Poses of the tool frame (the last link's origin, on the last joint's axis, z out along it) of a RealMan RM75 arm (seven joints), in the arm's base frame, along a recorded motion.
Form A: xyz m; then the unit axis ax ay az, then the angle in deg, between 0 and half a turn.
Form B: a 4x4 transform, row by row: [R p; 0 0 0 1], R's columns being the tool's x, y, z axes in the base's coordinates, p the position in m. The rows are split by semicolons. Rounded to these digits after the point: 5 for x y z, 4 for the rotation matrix.
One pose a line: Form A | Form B
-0.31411, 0.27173, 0.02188, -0.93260, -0.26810, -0.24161, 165.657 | 0.7436, 0.5521, 0.3772, -0.31411; 0.4324, -0.8273, 0.3586, 0.27173; 0.5100, -0.1035, -0.8539, 0.02188; 0, 0, 0, 1
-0.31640, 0.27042, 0.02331, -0.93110, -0.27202, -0.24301, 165.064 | 0.7384, 0.5606, 0.3748, -0.31640; 0.4354, -0.8207, 0.3700, 0.27042; 0.5150, -0.1100, -0.8501, 0.02331; 0, 0, 0, 1
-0.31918, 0.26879, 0.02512, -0.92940, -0.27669, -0.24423, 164.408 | 0.7326, 0.5705, 0.3713, -0.31918; 0.4392, -0.8129, 0.3825, 0.26879; 0.5200, -0.1171, -0.8461, 0.02512; 0, 0, 0, 1
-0.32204, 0.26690, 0.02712, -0.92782, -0.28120, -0.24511, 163.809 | 0.7272, 0.5798, 0.3674, -0.32204; 0.4431, -0.8053, 0.3938, 0.26690; 0.5242, -0.1236, -0.8426, 0.02712; 0, 0, 0, 1
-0.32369, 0.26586, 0.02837, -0.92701, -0.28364, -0.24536, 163.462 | 0.7245, 0.5848, 0.3648, -0.32369; 0.4452, -0.8011, 0.4002, 0.26586; 0.5262, -0.1276, -0.8407, 0.02837; 0, 0, 0, 1
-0.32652, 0.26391, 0.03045, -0.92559, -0.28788, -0.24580, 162.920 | 0.7197, 0.5934, 0.3604, -0.32652; 0.4490, -0.7938, 0.4103, 0.26391; 0.5295, -0.1335, -0.8377, 0.03045; 0, 0, 0, 1
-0.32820, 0.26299, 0.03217, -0.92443, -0.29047, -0.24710, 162.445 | 0.7159, 0.5991, 0.3586, -0.32820; 0.4500, -0.7886, 0.4190, 0.26299; 0.5338, -0.1386, -0.8342, 0.03217; 0, 0, 0, 1
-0.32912, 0.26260, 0.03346, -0.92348, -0.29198, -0.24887, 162.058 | 0.7128, 0.6028, 0.3585, -0.32912; 0.4495, -0.7850, 0.4263, 0.26260; 0.5384, -0.1427, -0.8305, 0.03346; 0, 0, 0, 1
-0.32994, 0.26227, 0.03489, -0.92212, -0.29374, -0.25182, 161.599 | 0.7083, 0.6074, 0.3598, -0.32994; 0.4484, -0.7807, 0.4352, 0.26227; 0.5453, -0.1469, -0.8253, 0.03489; 0, 0, 0, 1
